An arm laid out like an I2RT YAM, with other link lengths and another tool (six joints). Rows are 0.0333 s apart.
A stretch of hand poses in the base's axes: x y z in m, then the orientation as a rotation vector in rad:
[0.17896, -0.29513, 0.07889, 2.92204, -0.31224, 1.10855]
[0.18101, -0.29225, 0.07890, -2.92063, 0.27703, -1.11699]
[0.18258, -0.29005, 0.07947, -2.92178, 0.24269, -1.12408]
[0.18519, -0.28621, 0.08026, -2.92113, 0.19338, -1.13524]
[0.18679, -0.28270, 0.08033, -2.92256, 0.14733, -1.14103]
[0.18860, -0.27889, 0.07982, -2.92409, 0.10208, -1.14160]
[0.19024, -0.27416, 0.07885, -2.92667, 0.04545, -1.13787]
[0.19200, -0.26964, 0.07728, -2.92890, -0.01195, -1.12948]
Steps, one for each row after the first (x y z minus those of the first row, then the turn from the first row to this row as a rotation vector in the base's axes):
[0.00205, 0.00288, 0.00001, -0.00549, -0.00563, 0.02191]
[0.00362, 0.00508, 0.00058, -0.01436, -0.00949, 0.04206]
[0.00623, 0.00892, 0.00137, -0.02614, -0.01624, 0.07126]
[0.00783, 0.01243, 0.00144, -0.03773, -0.01924, 0.09832]
[0.00964, 0.01624, 0.00093, -0.04780, -0.01925, 0.12533]
[0.01128, 0.02097, -0.00004, -0.06008, -0.01648, 0.15926]
[0.01304, 0.02549, -0.00161, -0.07136, -0.01112, 0.19408]

